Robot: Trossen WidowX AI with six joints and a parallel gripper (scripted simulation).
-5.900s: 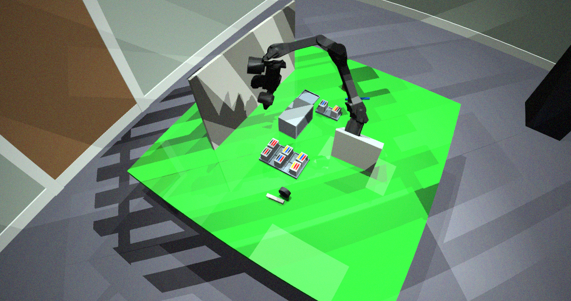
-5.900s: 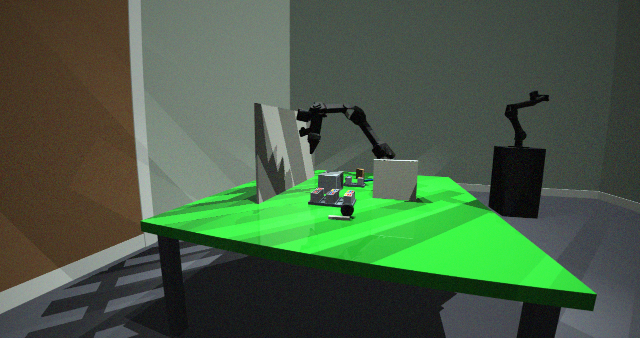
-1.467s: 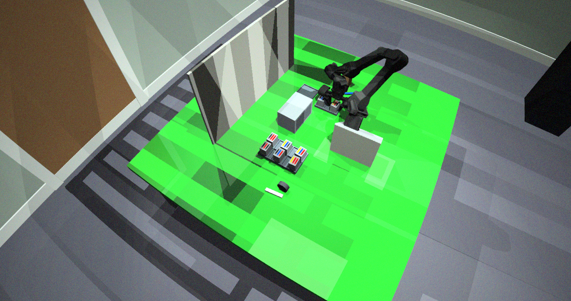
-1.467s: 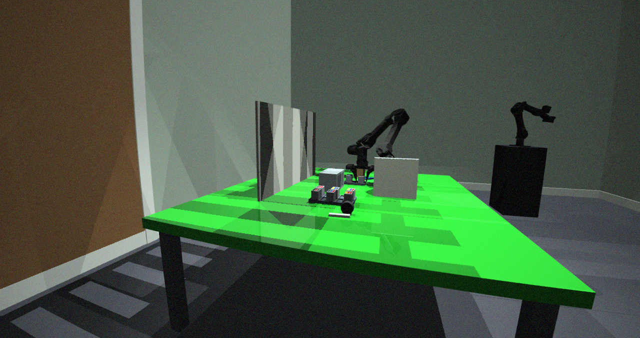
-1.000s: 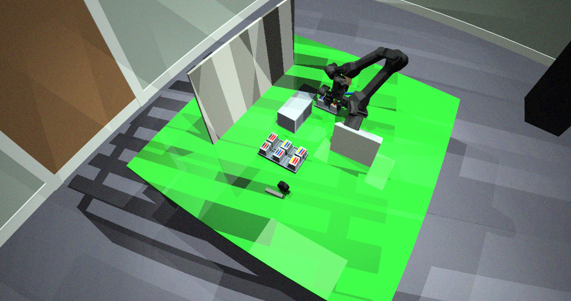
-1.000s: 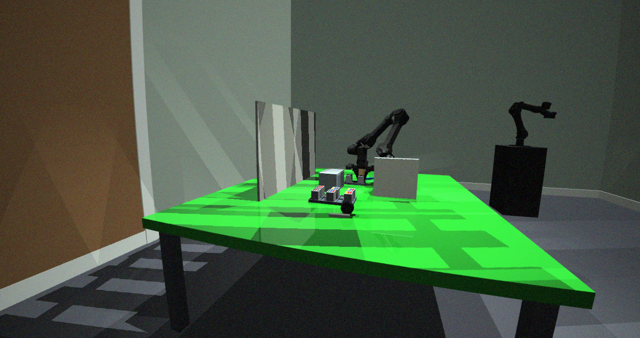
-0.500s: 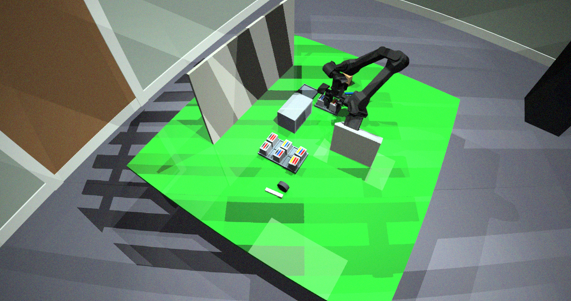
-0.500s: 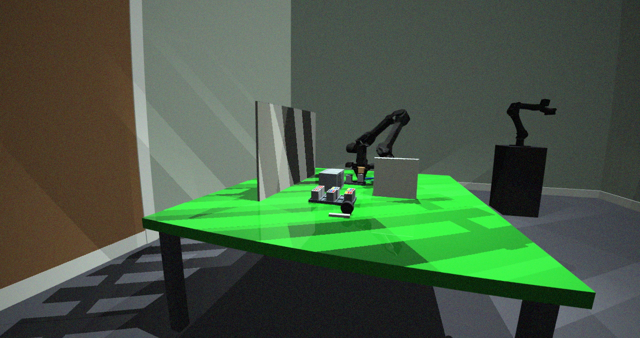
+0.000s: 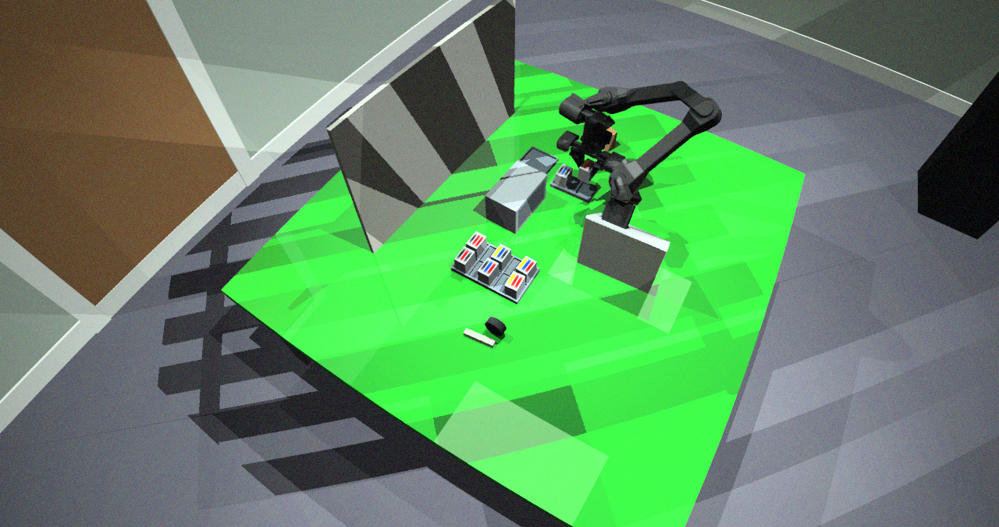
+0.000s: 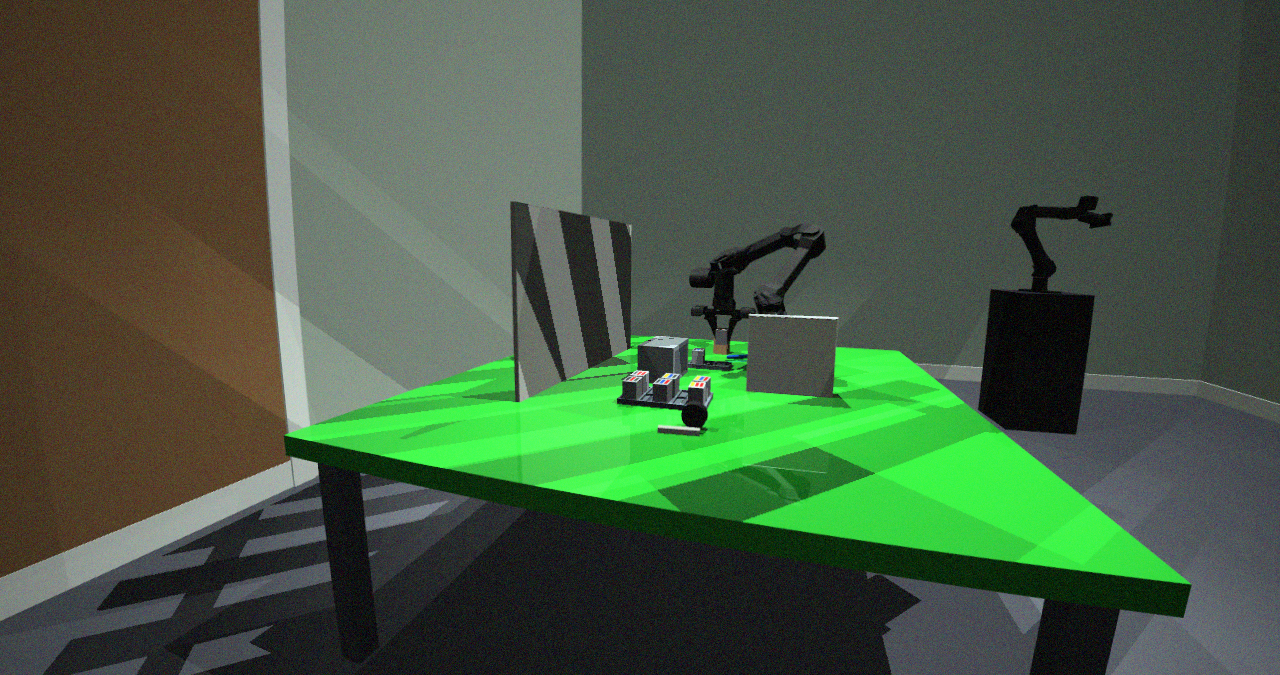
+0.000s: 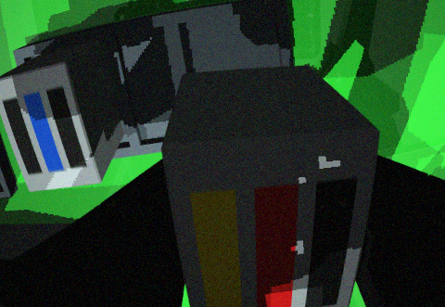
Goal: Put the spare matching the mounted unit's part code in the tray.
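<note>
My gripper tip is 18 cm short of the tray, 3 cm to the left of it and 8 cm above it. From my gripper tip the other things lie so: rack 4 cm ahead, 8 cm below; spare 2 cm above; blue marker pen 6 cm behind, 17 cm to the right, 8 cm below.
</note>
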